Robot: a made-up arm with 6 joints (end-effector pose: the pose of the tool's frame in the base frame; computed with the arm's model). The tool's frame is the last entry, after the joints.
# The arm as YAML. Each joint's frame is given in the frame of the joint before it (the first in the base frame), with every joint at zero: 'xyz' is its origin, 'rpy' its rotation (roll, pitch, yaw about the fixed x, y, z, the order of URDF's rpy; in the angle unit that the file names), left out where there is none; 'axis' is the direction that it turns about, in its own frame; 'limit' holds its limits. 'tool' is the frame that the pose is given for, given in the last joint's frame.
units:
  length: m
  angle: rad
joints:
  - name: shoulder
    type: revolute
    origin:
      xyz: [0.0, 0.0, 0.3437]
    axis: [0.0, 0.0, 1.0]
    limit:
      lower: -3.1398
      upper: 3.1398
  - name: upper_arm
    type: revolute
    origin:
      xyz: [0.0, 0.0, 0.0]
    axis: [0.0, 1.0, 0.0]
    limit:
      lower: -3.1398
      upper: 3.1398
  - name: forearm
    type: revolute
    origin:
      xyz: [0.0, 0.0, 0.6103]
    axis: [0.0, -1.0, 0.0]
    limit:
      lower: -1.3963
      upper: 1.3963
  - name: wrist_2
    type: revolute
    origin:
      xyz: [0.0, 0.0, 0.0]
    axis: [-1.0, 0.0, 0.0]
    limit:
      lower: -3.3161
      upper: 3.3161
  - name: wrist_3
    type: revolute
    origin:
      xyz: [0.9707, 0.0, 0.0]
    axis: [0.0, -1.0, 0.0]
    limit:
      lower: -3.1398
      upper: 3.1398
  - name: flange
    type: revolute
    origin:
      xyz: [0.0, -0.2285, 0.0]
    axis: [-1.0, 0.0, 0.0]
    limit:
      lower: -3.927
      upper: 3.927
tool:
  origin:
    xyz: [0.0, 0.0, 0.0]
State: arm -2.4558 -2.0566 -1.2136 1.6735 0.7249 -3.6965
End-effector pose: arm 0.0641 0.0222 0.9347 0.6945 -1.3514 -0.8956
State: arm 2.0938 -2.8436 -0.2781 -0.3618 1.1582 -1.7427
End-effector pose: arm 0.6592 -0.7155 0.3569 -0.8145 0.7832 -0.3178
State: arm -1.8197 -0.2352 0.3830 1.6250 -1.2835 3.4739
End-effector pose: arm -0.1153 -0.5037 1.6857 -0.2409 -2.3656 -1.8337
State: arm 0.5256 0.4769 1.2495 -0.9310 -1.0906 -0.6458
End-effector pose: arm 1.0227 0.4355 1.4322 1.0251 0.8606 1.0952
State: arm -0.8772 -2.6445 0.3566 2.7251 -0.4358 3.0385
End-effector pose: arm -0.6481 1.1064 -0.1483 1.1105 2.7402 -0.8852
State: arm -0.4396 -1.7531 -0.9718 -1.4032 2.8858 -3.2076
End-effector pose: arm 0.2079 -0.1399 0.7567 0.9260 1.3789 -2.3269
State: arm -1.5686 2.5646 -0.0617 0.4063 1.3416 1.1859
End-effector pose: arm -0.2109 0.4668 -0.7247 0.0172 1.1309 -0.3196
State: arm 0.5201 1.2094 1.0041 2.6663 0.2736 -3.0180
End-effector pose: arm 1.2376 0.9429 0.4640 0.2293 0.5494 0.5500
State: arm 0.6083 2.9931 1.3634 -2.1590 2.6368 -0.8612
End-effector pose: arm -0.2010 0.0145 -1.2177 -0.1943 -1.2615 -0.8506
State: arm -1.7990 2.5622 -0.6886 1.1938 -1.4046 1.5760
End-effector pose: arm 0.0660 0.6560 -0.2724 0.5217 -0.1746 2.7192
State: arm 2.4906 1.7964 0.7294 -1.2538 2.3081 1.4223
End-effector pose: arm -0.6515 0.5859 -0.7477 -0.3709 -0.9441 0.4021
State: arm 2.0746 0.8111 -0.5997 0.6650 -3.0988 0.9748
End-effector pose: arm -0.1980 0.7317 -0.1718 1.5243 -1.1556 1.1902
